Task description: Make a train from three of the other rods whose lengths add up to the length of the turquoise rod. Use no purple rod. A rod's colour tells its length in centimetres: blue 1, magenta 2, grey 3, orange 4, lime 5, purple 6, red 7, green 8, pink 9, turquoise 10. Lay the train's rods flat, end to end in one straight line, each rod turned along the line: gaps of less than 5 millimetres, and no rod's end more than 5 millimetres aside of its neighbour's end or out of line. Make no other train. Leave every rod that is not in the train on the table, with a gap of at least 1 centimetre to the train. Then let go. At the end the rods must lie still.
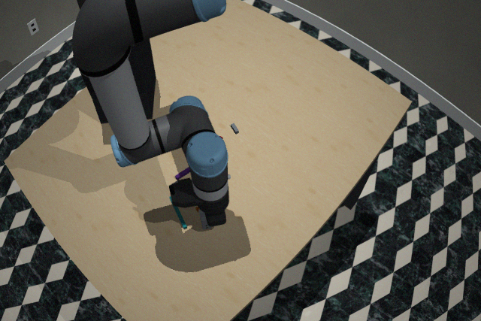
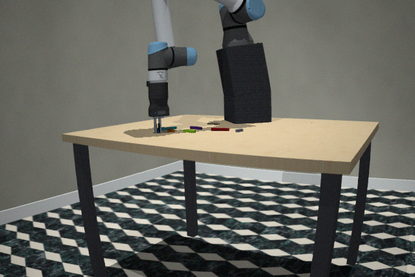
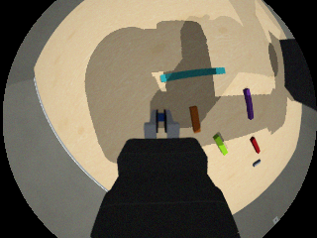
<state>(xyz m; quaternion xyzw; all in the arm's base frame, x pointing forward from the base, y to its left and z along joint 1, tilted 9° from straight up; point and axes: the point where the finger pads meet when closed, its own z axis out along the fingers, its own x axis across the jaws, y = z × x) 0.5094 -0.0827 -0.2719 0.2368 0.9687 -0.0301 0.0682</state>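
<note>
My hand is 40 mm past the orange rod, 30 mm to the right of it and 10 mm above it. From my hand the other things lie so: blue rod 10 mm below; lime rod 100 mm to the left, 70 mm behind, 10 mm below; turquoise rod 70 mm behind, 30 mm to the right, 10 mm below.
</note>
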